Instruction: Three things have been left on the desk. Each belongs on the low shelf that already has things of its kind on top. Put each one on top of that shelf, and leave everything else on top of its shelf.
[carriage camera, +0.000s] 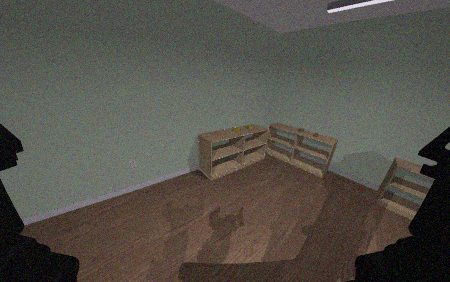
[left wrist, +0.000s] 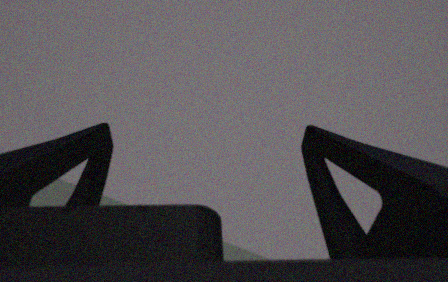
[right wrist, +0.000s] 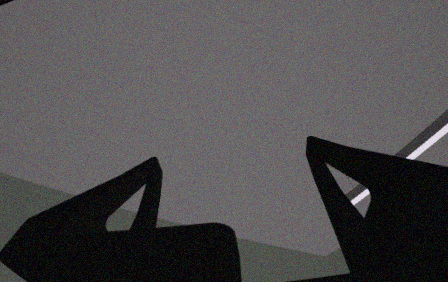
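Observation:
Three low wooden shelves show in the carriage camera. The left shelf has two small yellow things on top. The middle shelf stands near it at the room's corner, with two small brown things on top. The right shelf is partly hidden behind the right arm, and what lies on its top cannot be told. The desk does not show in these views. My left gripper is open and empty, tilted up at the ceiling. My right gripper is open and empty, also facing the ceiling.
Green walls meet behind the left and middle shelves. The brown wooden floor lies before them, with shadows across it. The black arms fill the left and right edges of the carriage camera. A ceiling lamp hangs overhead.

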